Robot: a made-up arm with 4 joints. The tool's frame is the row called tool. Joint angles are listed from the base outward.
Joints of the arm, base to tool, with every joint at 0 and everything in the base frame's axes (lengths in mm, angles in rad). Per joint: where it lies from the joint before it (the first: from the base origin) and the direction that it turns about. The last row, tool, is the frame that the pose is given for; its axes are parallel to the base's.
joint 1: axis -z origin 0 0 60
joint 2: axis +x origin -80 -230 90
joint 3: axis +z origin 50 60 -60
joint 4: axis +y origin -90 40 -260
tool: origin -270 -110 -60
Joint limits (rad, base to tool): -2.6..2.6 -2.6..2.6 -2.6..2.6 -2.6..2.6
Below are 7 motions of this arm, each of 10 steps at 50 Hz.
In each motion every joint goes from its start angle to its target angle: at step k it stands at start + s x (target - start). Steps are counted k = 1, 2, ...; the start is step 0. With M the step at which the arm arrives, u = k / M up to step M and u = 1 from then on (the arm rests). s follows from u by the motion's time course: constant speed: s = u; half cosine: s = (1 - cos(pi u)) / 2; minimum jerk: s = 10 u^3 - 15 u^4 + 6 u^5.
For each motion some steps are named. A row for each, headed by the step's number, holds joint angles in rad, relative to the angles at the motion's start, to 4 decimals.
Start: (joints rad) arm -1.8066 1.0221 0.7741 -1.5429
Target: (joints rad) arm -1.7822 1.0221 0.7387 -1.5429
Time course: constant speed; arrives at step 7
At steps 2, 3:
2: 0.0070 0.0000 -0.0101 0.0000
3: 0.0105 0.0000 -0.0152 0.0000

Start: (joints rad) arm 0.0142 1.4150 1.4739 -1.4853
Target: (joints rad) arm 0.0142 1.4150 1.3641 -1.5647
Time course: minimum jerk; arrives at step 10
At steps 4, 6, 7, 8, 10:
4: 0.0000 0.0000 -0.0349 -0.0252
6: 0.0000 0.0000 -0.0749 -0.0542
7: 0.0000 0.0000 -0.0919 -0.0665
8: 0.0000 0.0000 -0.1034 -0.0748
10: 0.0000 0.0000 -0.1098 -0.0794

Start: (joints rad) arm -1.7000 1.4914 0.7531 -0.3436
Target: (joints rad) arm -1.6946 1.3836 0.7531 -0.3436
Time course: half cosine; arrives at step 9
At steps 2, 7, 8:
2: 0.0006 -0.0126 0.0000 0.0000
7: 0.0048 -0.0952 0.0000 0.0000
8: 0.0052 -0.1045 0.0000 0.0000

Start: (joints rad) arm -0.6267 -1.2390 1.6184 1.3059
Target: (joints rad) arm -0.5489 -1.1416 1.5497 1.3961
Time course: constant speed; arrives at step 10
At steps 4, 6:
4: 0.0311 0.0390 -0.0275 0.0361
6: 0.0467 0.0584 -0.0412 0.0541

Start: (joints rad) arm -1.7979 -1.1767 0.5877 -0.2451
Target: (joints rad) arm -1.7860 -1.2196 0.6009 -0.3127
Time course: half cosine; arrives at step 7
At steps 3, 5, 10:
3: 0.0046 -0.0167 0.0051 -0.0263
5: 0.0097 -0.0348 0.0107 -0.0549
10: 0.0119 -0.0429 0.0132 -0.0676

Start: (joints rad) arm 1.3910 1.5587 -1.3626 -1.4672
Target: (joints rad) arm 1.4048 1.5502 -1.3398 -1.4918
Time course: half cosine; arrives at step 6
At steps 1, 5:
1: 0.0009 -0.0006 0.0015 -0.0016
5: 0.0129 -0.0079 0.0213 -0.0230

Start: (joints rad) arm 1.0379 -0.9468 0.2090 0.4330
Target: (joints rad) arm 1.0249 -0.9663 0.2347 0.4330
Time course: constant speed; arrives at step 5
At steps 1, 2, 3, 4, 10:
1: -0.0026 -0.0039 0.0051 0.0000
2: -0.0052 -0.0078 0.0103 0.0000
3: -0.0078 -0.0117 0.0154 0.0000
4: -0.0104 -0.0156 0.0206 0.0000
10: -0.0130 -0.0195 0.0257 0.0000

